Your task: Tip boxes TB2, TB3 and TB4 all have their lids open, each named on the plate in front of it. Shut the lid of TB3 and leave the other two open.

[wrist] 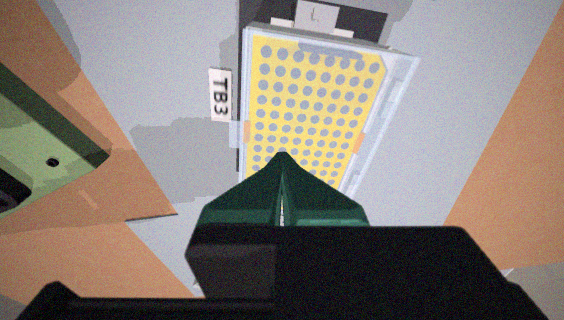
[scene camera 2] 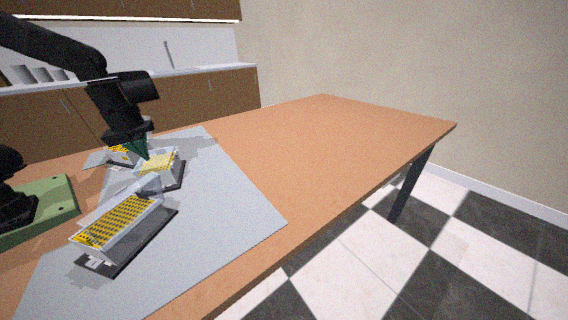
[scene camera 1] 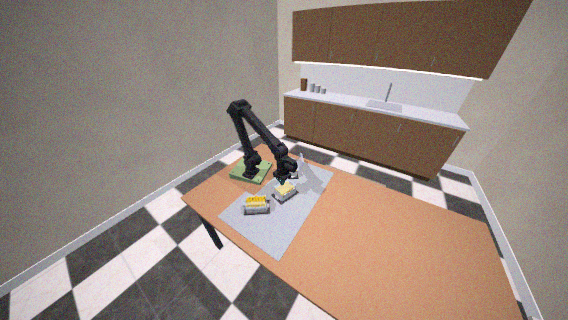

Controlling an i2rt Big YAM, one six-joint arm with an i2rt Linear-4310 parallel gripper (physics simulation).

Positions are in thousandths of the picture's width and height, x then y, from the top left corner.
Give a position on a clear lid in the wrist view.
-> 581,323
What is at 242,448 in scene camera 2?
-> My gripper.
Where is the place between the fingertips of my gripper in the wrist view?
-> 501,502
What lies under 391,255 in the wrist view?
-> A name plate.
